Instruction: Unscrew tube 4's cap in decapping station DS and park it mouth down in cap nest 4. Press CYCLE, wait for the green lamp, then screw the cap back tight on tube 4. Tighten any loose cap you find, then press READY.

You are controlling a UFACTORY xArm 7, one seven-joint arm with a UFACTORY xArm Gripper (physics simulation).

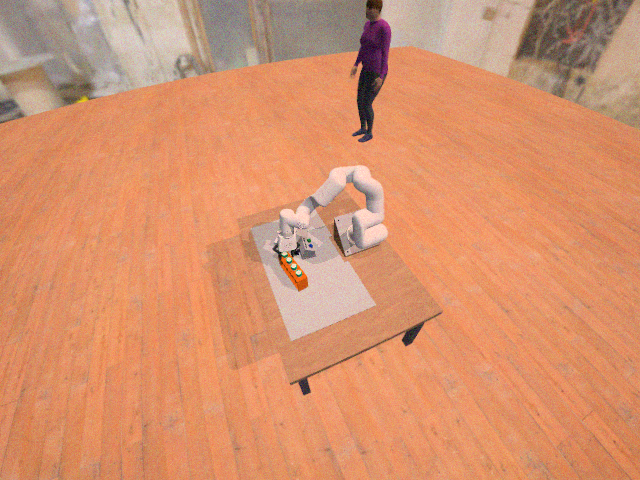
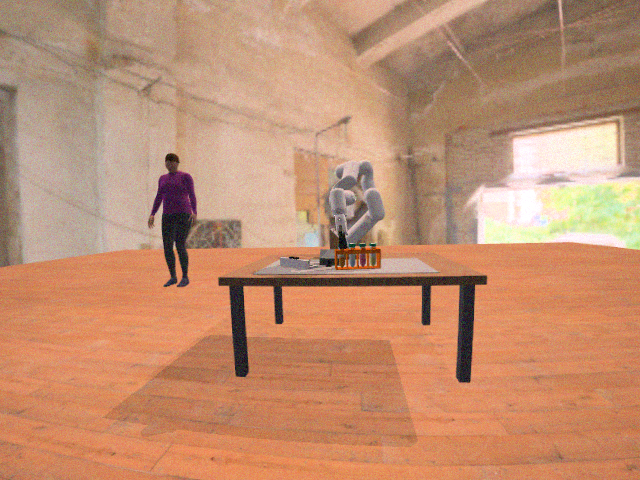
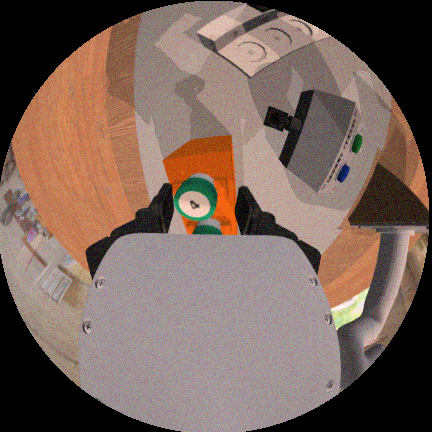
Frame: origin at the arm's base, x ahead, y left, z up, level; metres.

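Seen in the pictures: gripper, between the fingertips: point(image 1: 286, 257) point(image 2: 343, 249) point(image 3: 204, 197); arm's base, origin of its link: point(image 3: 394, 229).
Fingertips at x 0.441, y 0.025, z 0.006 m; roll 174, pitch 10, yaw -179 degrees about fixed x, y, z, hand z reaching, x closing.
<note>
Offsets run from my fingertips to a thing's top centre. "pt": to the spot under its first point.
Cap 4 {dx +0.005, dy -0.009, dz +0.025 m} point(image 3: 196, 200), green with a white top marked 4, sits on its tube at the end of the orange rack {dx -0.014, dy +0.066, dz +0.006 m} point(image 1: 299, 283) point(image 2: 358, 268) point(image 3: 215, 150). My gripper point(image 1: 287, 253) point(image 2: 341, 243) point(image 3: 204, 197) is partly open around cap 4. The left finger is close to the cap, and orange rack shows between the cap and the right finger. The grey station {dx -0.141, dy -0.081, dz -0.013 m} point(image 1: 307, 250) point(image 3: 320, 140) has a black clamp {pt dx -0.071, dy -0.086, dz -0.082 m} point(image 3: 276, 118) with no tube in it, a green button {dx -0.165, dy -0.102, dz -0.022 m} point(image 3: 357, 143) and a blue button {dx -0.161, dy -0.057, dz -0.022 m} point(image 3: 343, 173). The pale nest block {dx -0.063, dy -0.249, dz -0.043 m} point(image 2: 294, 262) point(image 3: 252, 51) has ringed places; its far part is cut off.
Another green cap {dx -0.008, dy +0.041, dz +0.026 m} point(image 3: 207, 230) is partly hidden by the gripper body, next to cap 4. More capped tubes stand along the rack. The arm's base plate point(image 1: 341, 238) is behind the station. A person in purple point(image 1: 374, 46) point(image 2: 176, 191) stands away from the table.
</note>
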